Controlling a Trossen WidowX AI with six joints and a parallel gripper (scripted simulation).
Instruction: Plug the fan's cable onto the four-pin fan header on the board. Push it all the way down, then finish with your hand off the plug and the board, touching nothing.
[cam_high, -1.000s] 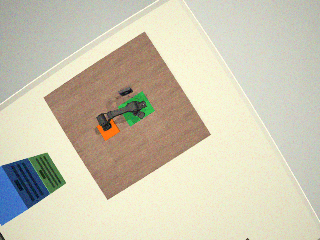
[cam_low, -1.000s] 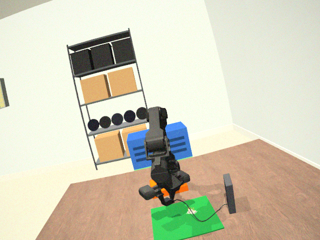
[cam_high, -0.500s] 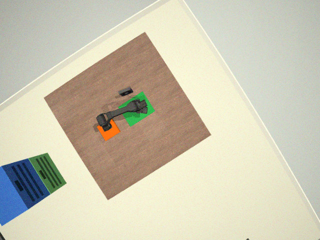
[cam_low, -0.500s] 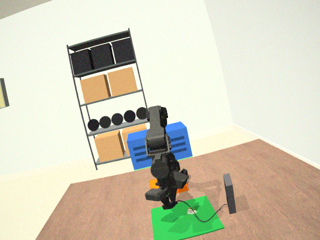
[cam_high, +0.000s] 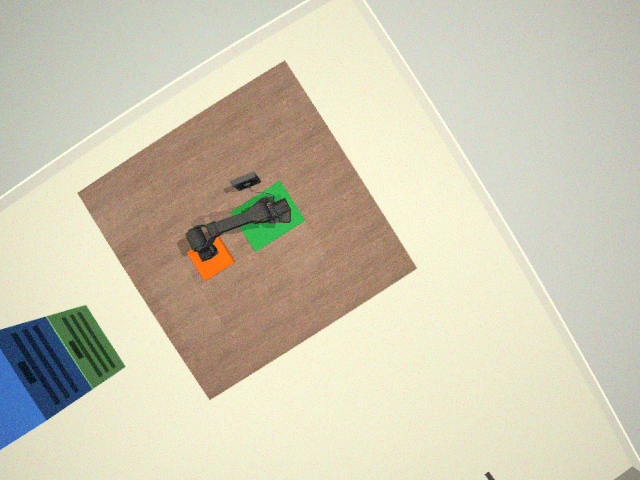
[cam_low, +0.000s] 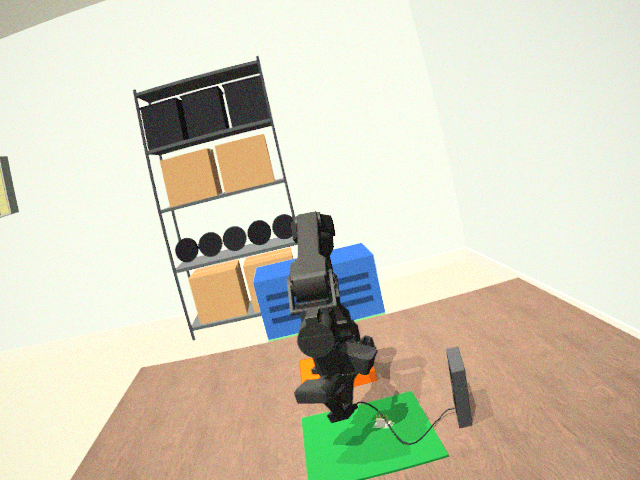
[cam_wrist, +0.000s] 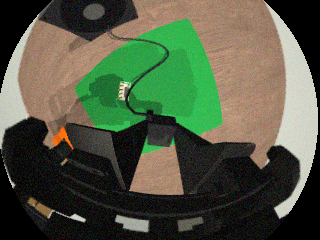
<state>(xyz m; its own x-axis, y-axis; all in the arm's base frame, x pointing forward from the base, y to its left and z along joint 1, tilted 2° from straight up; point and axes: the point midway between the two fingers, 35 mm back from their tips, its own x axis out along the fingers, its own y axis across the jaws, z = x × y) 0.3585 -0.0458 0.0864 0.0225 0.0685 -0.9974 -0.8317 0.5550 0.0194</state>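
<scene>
Right now my gripper tip is 3 cm past the green board, 3 cm to the right of it and 9 cm above it. The rest, counted from my gripper tip: fan plug (1 cm behind, 1 cm to the right); then fan header (5 cm behind, 7 cm to the left, 8 cm below); then dark fan (1 cm behind, 21 cm to the left, 2 cm below).
</scene>
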